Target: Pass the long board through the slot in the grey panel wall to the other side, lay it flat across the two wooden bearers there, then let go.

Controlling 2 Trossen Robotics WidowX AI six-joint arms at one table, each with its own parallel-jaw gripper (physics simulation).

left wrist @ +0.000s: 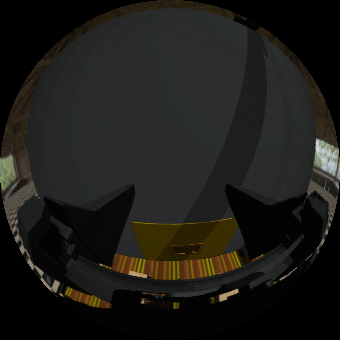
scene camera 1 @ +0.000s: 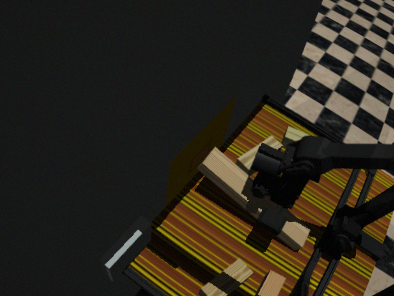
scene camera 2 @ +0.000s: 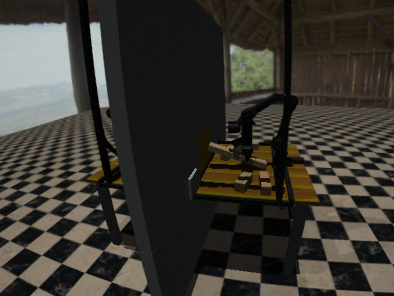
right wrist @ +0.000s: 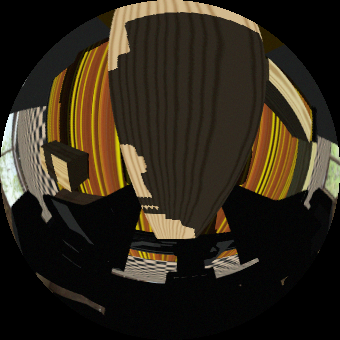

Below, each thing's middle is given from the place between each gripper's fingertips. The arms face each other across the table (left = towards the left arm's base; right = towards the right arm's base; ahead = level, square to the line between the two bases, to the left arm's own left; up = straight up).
Now: right hand 30 cm past the grey block (scene camera 1: 129, 245) and 28 cm to the right of it.
The grey block lies 34 cm behind my left hand, 10 cm to the right of it and 29 cm below it.
